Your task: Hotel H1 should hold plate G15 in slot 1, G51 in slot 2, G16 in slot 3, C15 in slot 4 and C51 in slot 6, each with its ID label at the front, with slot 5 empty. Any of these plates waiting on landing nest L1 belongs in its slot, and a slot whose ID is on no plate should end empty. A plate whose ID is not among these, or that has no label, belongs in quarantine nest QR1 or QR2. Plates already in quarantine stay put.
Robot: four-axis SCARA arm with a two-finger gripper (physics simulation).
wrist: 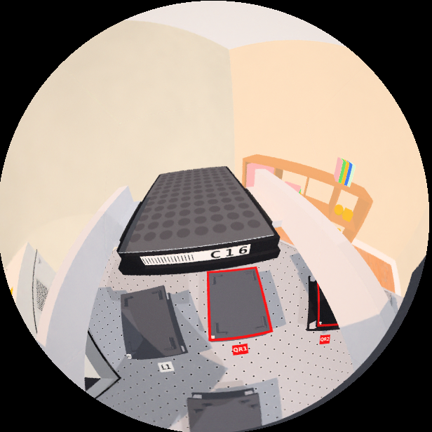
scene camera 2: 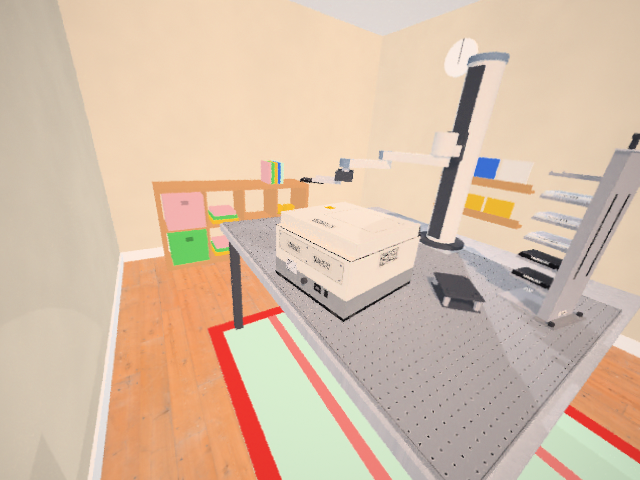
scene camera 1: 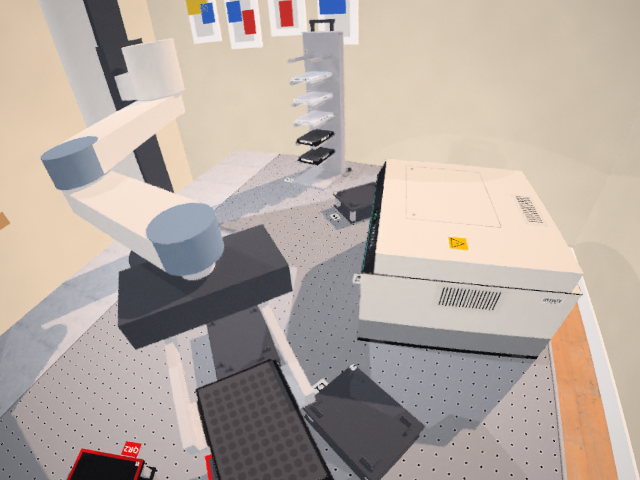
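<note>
My gripper is shut on a black plate labelled C16, held level in the air. In the wrist view, nest QR1 is empty below and beyond the plate; in scene camera 1 the plate largely hides it. Landing nest L1 is empty. QR2 shows a black surface in its red outline; I cannot tell if it is a plate. Hotel H1 has two black plates at the bottom, three clear ones above and an empty top shelf; their IDs are unreadable.
A large cream instrument stands between L1 and the hotel side. A dark nest stands near the hotel. Another dark nest lies under the gripper body. The arm's column stands at the table's far side.
</note>
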